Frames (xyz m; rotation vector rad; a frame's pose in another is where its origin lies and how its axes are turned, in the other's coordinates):
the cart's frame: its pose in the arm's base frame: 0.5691 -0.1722 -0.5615 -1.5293 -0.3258 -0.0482
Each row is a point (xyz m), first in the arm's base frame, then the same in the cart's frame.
Working: the arm's base frame: its pose in the cart's frame: -0.3808 -0.6695 0.2751 1.5293 0.3258 0.0482

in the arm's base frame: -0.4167 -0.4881 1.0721
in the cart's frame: -0.6075 -1.8320 -0.1230
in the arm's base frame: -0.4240 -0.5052 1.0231
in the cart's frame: -0.6290 -1.7869 -0.1389
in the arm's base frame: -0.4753 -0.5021 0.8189
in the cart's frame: -0.7262 -1.6004 -0.1282
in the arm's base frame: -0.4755 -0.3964 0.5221
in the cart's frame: -0.7789 -1.3070 -0.0263
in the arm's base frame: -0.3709 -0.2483 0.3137
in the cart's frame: -0.7032 -1.0729 0.0992
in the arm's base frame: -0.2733 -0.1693 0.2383
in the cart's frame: -0.6143 -0.9730 0.1590
